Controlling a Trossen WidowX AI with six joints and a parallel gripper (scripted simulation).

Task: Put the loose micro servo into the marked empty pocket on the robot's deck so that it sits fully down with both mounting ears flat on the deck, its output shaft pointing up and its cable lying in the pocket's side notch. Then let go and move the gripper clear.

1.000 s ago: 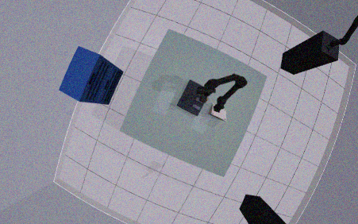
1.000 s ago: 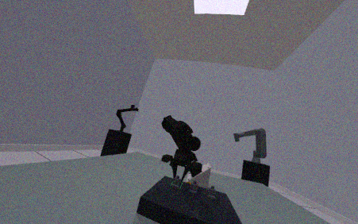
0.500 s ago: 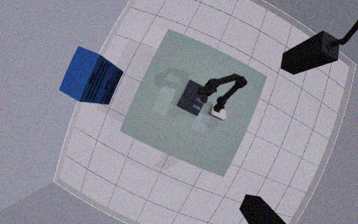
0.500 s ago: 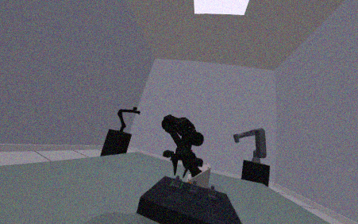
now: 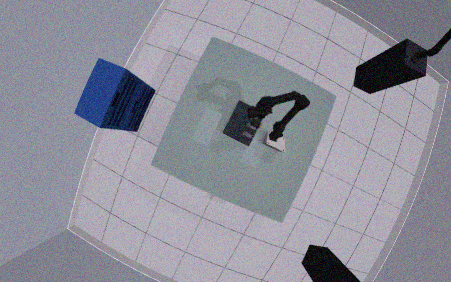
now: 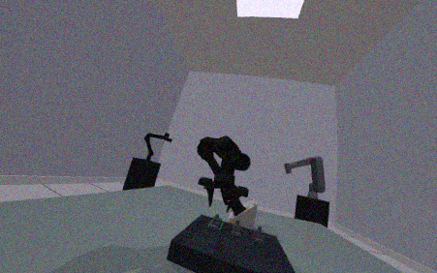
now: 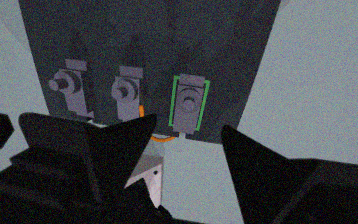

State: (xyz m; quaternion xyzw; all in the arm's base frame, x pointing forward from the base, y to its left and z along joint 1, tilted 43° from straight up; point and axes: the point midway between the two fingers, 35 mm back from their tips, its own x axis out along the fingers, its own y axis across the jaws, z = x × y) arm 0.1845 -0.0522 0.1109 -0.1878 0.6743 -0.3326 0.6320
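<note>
Right now my gripper tip is 120 mm short of the dark deck, 80 mm above it and 60 mm to the right of it.
</note>
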